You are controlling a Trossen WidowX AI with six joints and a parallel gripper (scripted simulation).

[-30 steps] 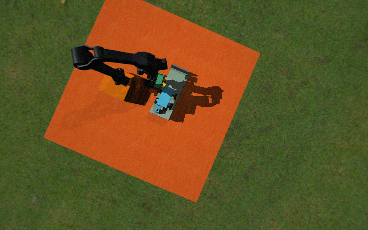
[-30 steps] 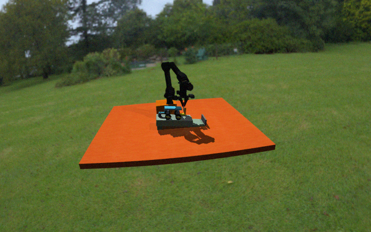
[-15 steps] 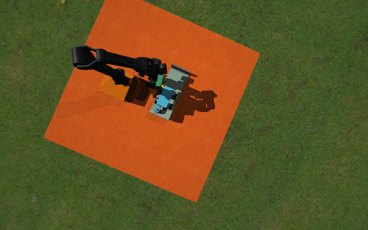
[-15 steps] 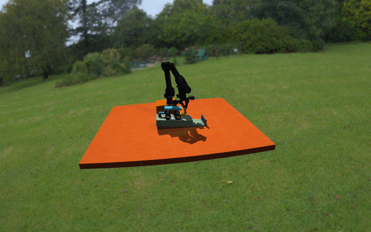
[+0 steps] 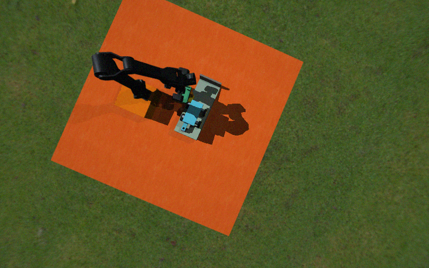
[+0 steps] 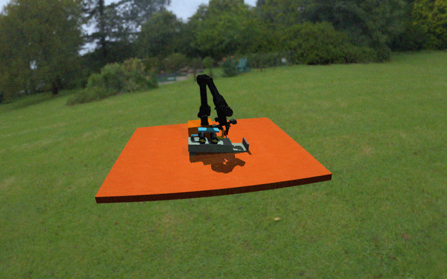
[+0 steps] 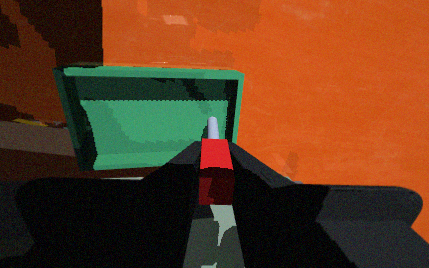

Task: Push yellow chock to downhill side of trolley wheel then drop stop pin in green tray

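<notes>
Right now my gripper tip is right at the stop pin. Round my gripper tip: yellow chock 80 mm ahead, 50 mm to the right, 20 mm above; grey ramp 150 mm ahead, 120 mm to the right, 10 mm below; green tray 70 mm below, 30 mm to the right, 10 mm ahead.
</notes>
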